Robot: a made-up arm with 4 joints.
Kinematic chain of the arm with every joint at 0, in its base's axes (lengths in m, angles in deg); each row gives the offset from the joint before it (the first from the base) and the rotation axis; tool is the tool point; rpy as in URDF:
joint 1: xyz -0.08 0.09 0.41 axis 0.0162 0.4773 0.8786
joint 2: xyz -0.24 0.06 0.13 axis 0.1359 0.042 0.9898
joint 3: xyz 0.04 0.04 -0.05 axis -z
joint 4: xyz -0.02 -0.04 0 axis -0.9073 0.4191 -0.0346
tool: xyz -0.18 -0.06 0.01 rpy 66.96 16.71 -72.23
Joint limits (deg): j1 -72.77..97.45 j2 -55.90..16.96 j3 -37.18..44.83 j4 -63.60..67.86
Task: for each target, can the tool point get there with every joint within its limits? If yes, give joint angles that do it. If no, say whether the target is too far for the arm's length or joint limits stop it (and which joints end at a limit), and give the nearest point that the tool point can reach.
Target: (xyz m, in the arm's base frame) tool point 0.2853 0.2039 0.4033
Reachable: no: joint limits stop it (at a limit: joint 1, joint 2, joint 3, joint 4) | nearest point 0.0562 0.3373 0.3243 | short by 0.277 m
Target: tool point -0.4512 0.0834 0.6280
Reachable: yes | joints 12.17 0.52 5.91 46.27
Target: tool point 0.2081 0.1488 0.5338
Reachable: no: joint limits stop it (at a limit: joint 1, joint 2, joint 3) | nearest point 0.1044 -0.0871 0.5897 | short by 0.264 m
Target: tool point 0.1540 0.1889 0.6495
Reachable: no: joint limits stop it (at a limit: joint 1, joint 2, joint 3) | nearest point 0.1003 -0.0821 0.6378 | short by 0.277 m
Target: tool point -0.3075 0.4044 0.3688
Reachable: yes | joints -24.11 -47.11 28.05 -24.95
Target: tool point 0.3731 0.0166 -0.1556
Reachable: no: too far | nearest point 0.0562 0.3373 0.3243 | short by 0.658 m
